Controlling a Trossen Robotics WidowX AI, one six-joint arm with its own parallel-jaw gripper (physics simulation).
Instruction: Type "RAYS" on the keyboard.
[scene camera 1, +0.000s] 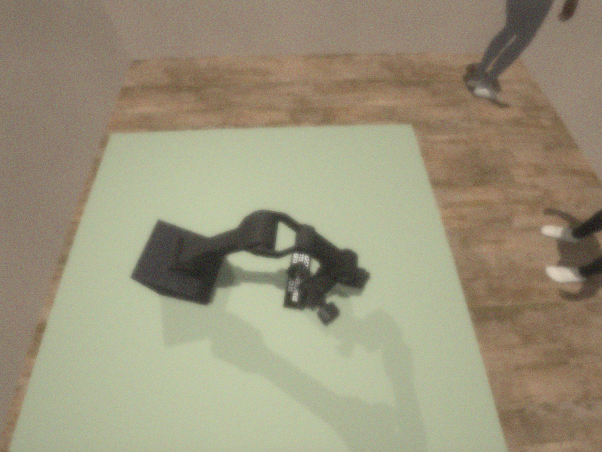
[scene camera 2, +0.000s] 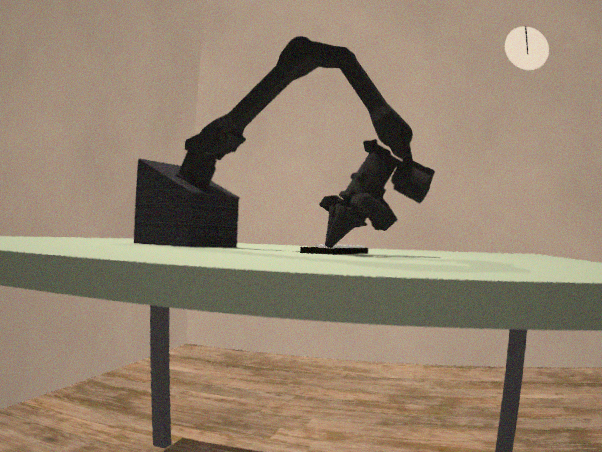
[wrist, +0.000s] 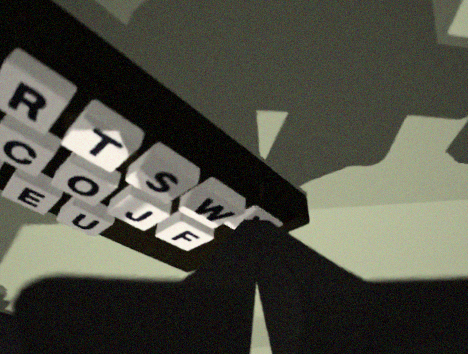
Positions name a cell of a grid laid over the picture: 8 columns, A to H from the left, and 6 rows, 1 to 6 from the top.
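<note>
A black keyboard (wrist: B2) is part of what the wrist view shows, and that view takes in the gripper (wrist: E4) too. Scene camera 2 shows the gripper (scene camera 2: E4), while scene camera 1 likewise has the gripper (scene camera 1: D5) in its frame.
</note>
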